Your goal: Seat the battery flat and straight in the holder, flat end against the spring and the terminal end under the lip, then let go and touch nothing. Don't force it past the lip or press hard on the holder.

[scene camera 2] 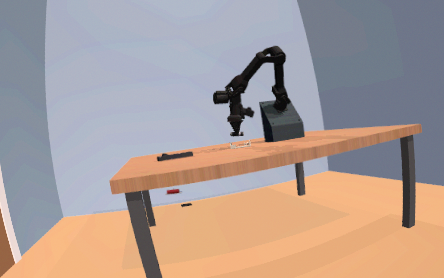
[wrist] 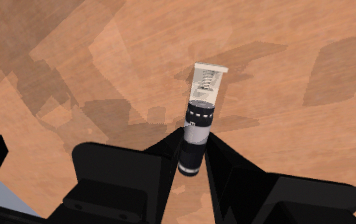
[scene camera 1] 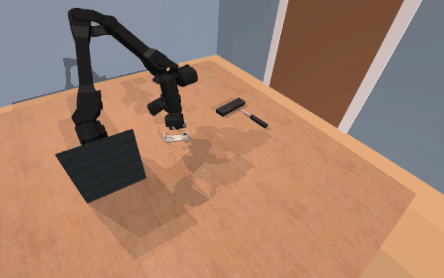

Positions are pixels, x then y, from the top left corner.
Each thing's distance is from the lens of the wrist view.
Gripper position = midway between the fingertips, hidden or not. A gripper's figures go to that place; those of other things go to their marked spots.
my gripper [wrist: 194, 133]: 11 cm
battery [wrist: 199, 115]: 9 cm
